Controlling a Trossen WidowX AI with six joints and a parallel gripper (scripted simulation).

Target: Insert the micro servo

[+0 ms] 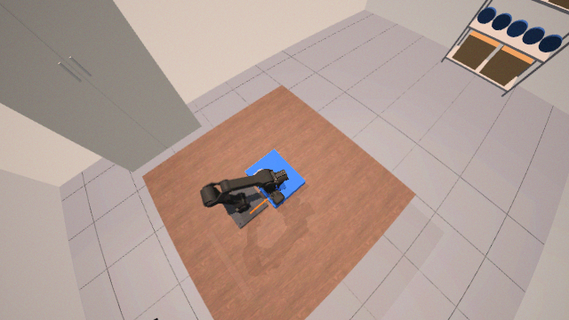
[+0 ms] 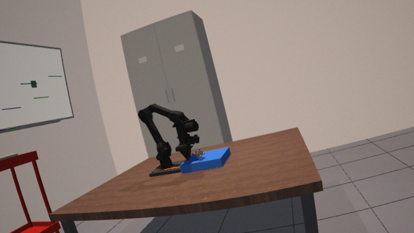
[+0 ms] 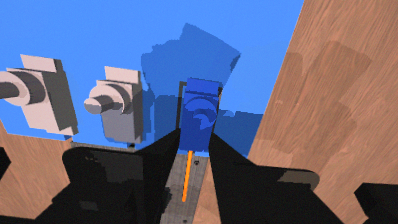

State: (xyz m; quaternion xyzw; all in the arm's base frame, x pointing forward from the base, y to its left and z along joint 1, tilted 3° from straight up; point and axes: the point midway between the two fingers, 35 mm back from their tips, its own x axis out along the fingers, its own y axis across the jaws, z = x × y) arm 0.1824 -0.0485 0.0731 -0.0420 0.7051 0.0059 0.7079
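Now: the blue deck 120 mm ahead of my gripper tip, 80 mm to the left of it and 30 mm below it.
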